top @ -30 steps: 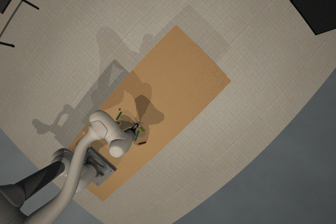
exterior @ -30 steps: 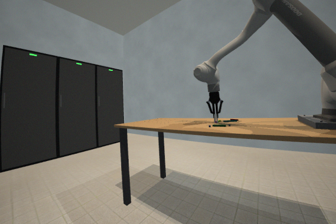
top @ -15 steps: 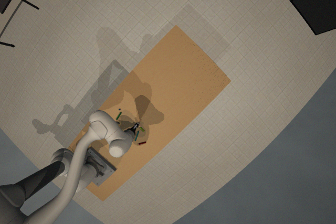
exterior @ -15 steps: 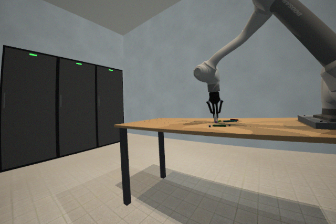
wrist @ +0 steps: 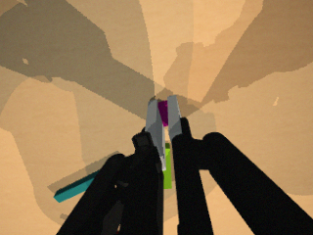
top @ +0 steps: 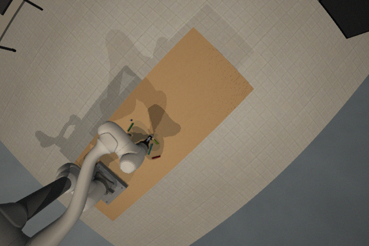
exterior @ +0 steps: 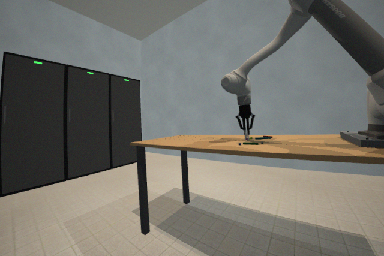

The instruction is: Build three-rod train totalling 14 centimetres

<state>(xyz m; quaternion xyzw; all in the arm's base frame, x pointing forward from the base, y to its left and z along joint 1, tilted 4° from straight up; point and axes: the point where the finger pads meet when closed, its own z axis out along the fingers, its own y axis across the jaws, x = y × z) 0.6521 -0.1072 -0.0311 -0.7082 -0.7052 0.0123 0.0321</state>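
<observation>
My gripper is now 6 cm to the left of the lime rod, 3 cm above it and 2 cm past it. The rest, counted from my hand: turquoise rod 10 cm behind, 6 cm to the right, 3 cm below; then grey rod 15 cm to the left, 10 cm behind, 3 cm below; then magenta rod 3 cm below.
</observation>
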